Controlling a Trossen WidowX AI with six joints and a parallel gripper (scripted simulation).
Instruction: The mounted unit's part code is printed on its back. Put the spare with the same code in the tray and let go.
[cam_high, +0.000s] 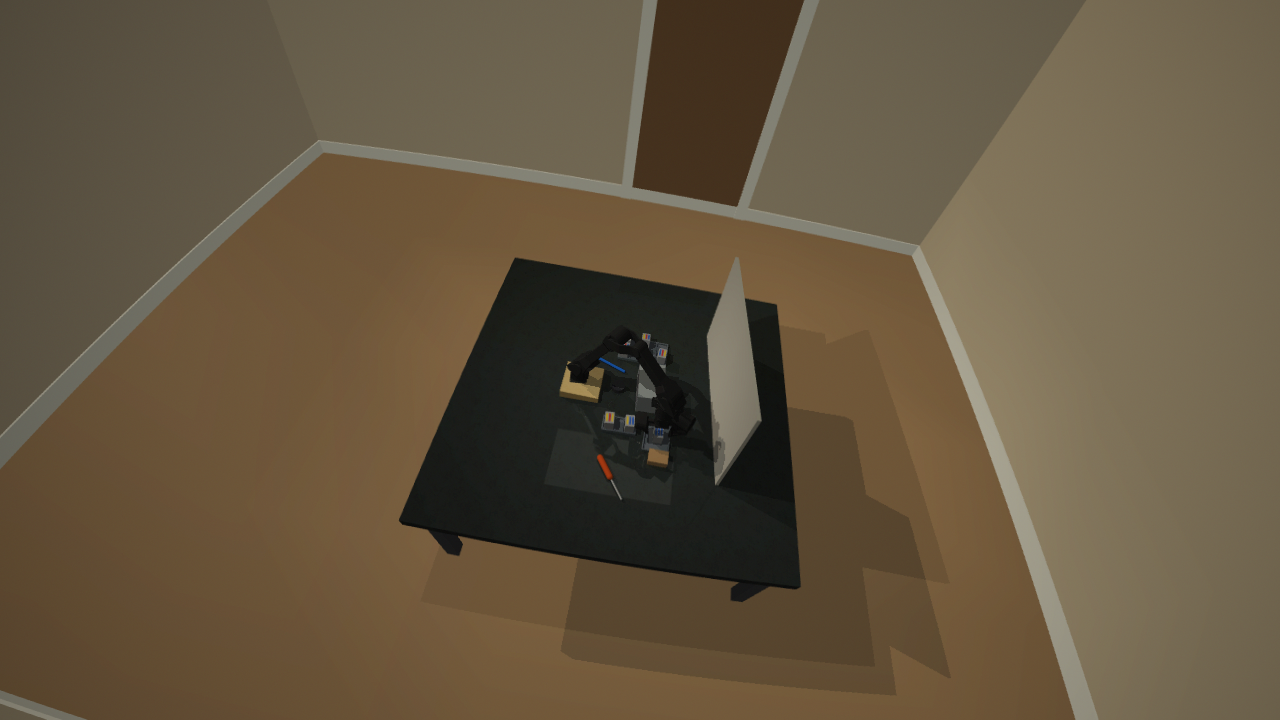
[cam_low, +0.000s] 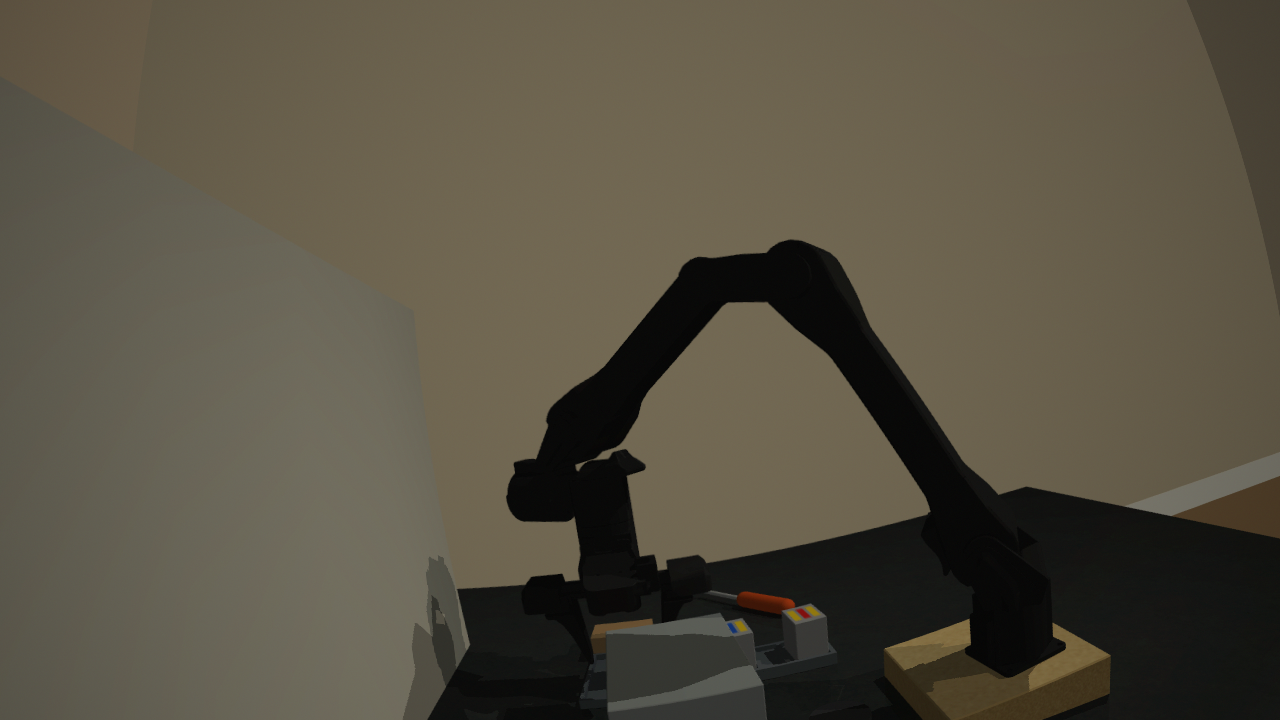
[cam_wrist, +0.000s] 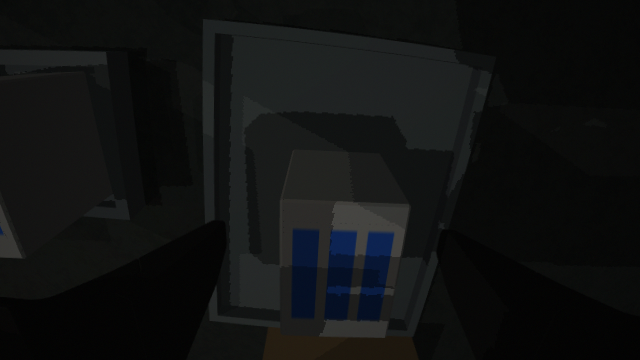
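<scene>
The tray is 20 mm below my gripper tip. From my gripper tip the other things lie so: tan block: 90 mm to the right, 10 mm below; tall white panel: 230 mm ahead, 200 mm above, 170 mm to the left; grey mounted unit: 200 mm to the left, 30 mm behind, 30 mm above.
</scene>
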